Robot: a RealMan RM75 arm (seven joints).
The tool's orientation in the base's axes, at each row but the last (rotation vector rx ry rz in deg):
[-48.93 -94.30 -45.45]
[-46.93 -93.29 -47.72]
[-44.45 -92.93 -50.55]
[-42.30 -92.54 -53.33]
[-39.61 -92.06 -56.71]
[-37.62 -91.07 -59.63]
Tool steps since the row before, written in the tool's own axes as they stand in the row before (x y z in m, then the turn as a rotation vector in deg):
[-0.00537 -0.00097 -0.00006 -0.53 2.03 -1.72]
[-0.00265 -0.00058 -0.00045 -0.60 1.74 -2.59]
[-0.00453 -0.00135 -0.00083 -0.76 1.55 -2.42]
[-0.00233 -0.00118 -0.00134 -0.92 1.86 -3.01]
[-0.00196 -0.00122 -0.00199 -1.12 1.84 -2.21]
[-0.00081 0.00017 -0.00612 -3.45 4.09 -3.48]
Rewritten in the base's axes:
[0.00014 -0.00131 -0.00530 2.67 -0.46 0.00]
[0.00021 -0.00093 -0.00258 2.87 -1.36 0.05]
[0.00020 -0.00161 -0.00452 2.66 -1.32 -0.16]
[0.00019 -0.00175 -0.00235 3.25 -1.67 -0.18]
[0.00044 -0.00222 -0.00204 2.89 -0.97 -0.45]
[0.00327 -0.00522 -0.00046 6.02 -0.81 -1.97]

